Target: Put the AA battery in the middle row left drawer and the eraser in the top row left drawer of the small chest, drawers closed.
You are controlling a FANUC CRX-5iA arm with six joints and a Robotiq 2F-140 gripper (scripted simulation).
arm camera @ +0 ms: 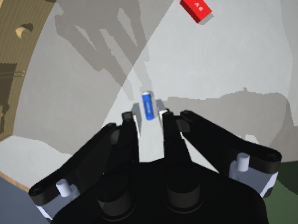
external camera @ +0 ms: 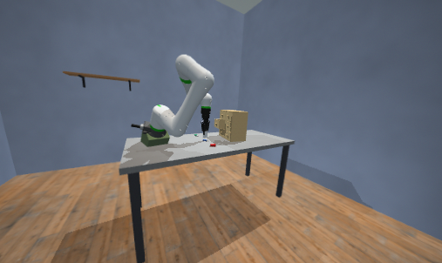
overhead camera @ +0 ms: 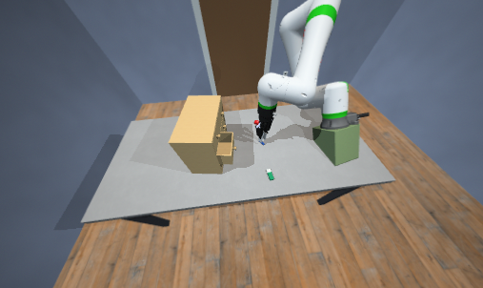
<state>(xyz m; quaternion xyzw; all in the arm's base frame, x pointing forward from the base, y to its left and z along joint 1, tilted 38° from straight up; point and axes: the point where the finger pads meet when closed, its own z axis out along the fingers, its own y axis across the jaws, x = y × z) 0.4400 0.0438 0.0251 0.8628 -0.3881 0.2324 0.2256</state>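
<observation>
Now: the blue AA battery 6 cm below my hand. Also, from my hand: red block 2 cm ahead, 19 cm to the right, 6 cm below.
</observation>
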